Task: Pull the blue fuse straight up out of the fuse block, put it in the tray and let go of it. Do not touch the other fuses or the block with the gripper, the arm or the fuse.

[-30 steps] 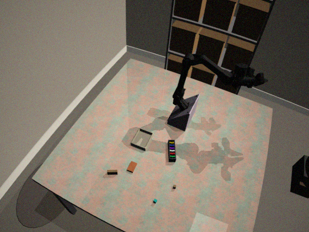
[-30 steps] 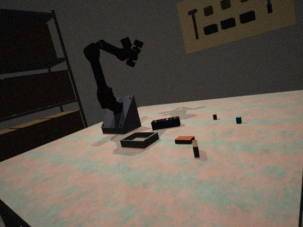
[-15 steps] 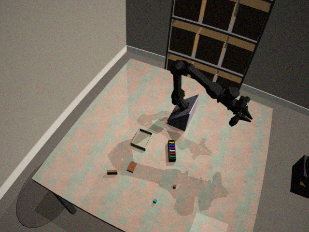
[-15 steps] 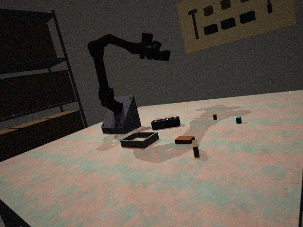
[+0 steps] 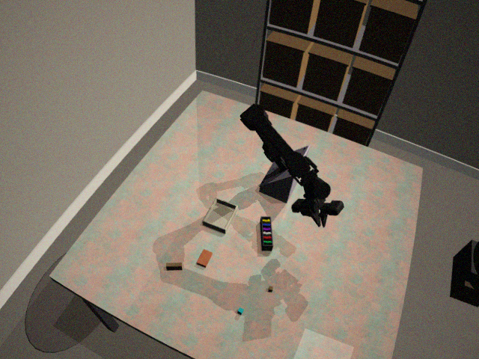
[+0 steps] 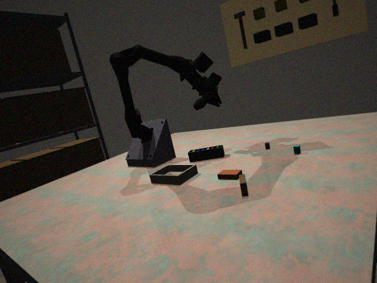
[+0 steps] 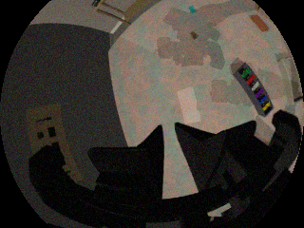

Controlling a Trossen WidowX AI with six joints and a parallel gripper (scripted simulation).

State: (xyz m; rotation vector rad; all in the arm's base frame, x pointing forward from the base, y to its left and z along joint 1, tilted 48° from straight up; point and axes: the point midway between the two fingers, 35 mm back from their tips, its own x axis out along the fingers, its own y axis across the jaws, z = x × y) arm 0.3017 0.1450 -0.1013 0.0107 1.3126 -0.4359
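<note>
The blue fuse lies 40 mm behind my gripper tip, 200 mm to the right of it and 160 mm below it. From my gripper tip the other things lie so: brown cube: 210 mm ahead, 110 mm to the right, 180 mm below; teal cube: 330 mm ahead, 200 mm to the right, 180 mm below; grey tray: 40 mm behind, 400 mm to the right, 180 mm below.
</note>
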